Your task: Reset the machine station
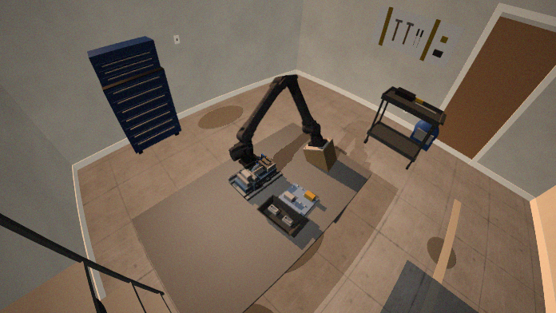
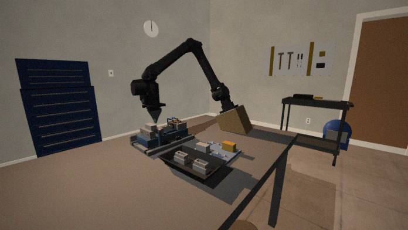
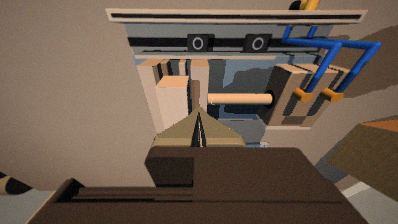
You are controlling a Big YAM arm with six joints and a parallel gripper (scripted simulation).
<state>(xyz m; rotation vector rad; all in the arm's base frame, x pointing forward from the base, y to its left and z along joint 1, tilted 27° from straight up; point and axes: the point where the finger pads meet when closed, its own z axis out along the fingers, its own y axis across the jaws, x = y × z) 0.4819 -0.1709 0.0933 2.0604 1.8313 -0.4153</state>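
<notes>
Now: the vise 80 mm below my hand, 40 mm behind it and 10 mm to the left of it. Also, from my hand: yellow brass blank (360 mm to the left, 140 mm behind, 100 mm below).
</notes>
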